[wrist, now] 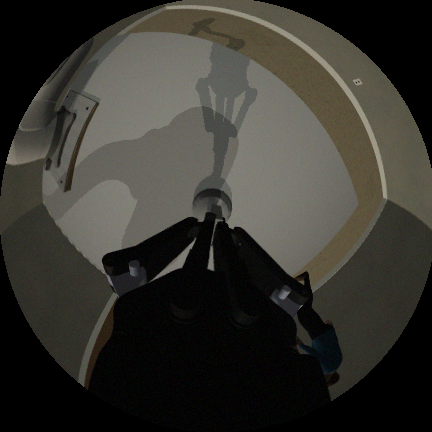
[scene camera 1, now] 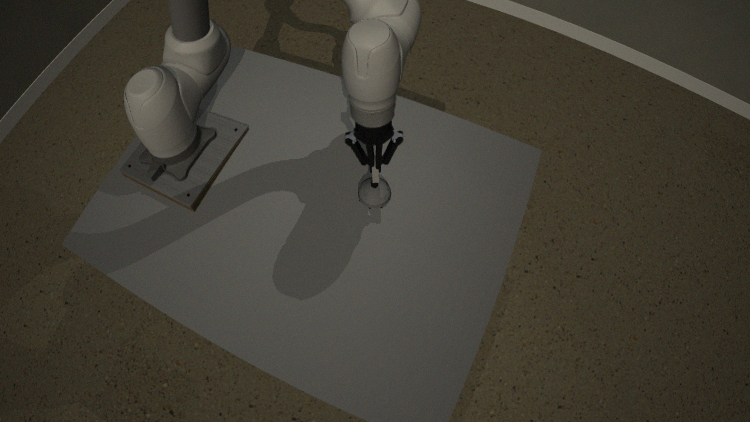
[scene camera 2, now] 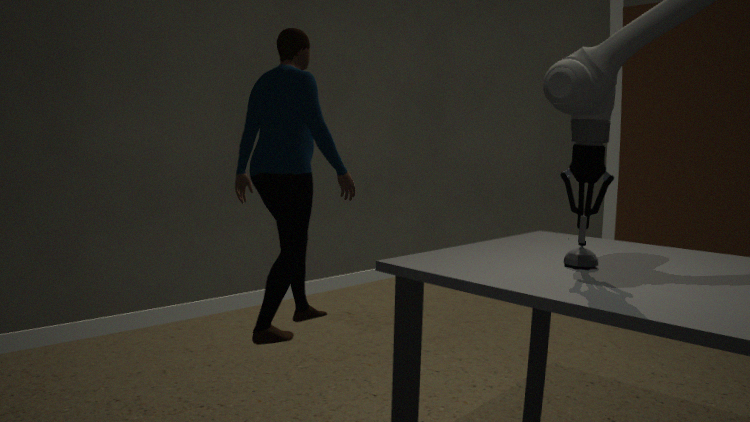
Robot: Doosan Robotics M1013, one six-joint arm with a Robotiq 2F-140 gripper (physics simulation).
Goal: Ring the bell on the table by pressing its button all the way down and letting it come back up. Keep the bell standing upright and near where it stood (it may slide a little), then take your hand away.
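Places are measured from the arm's base along level axes (x left, y back, z up), in metres.
Pixels of known places: gripper, fingertip midpoint: (wrist: 214,212) (scene camera 1: 375,178) (scene camera 2: 581,241); arm's base, origin of the base link: (wrist: 58,133) (scene camera 1: 178,147).
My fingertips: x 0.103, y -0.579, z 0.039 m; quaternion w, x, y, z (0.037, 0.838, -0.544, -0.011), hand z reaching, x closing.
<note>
Ahead of a thing's pixels: the offset from my fingertips to its top centre. Level surfaces: height alone.
The bell {dx -0.013, dy -0.002, dz +0.000 m} (scene camera 1: 372,199) (scene camera 2: 580,258) (wrist: 200,204), a silver dome with a dark base rim, stands upright on the grey table {dz -0.063 m} (scene camera 1: 445,262) (scene camera 2: 472,267) (wrist: 300,165). Its small black button {dx -0.013, dy -0.002, dz +0.000 m} (scene camera 1: 374,184) (scene camera 2: 582,243) shows at the top of the dome in both scene views. My gripper (scene camera 1: 375,176) (scene camera 2: 582,233) (wrist: 214,212) is shut with nothing between its fingers. It points down over the middle of the bell, with its pale tips at the button and seemingly touching it. A little of the button shows between tips and dome; how far down it is I cannot tell. In the wrist view the fingertips hide the button.
The arm's base plate (scene camera 1: 217,162) (wrist: 80,142) is at the table's left in scene camera 1. A person (scene camera 2: 283,125) (wrist: 326,350) in a blue top stands on the floor beyond the table, near the wall. Arm shadows fall across the table around the bell.
</note>
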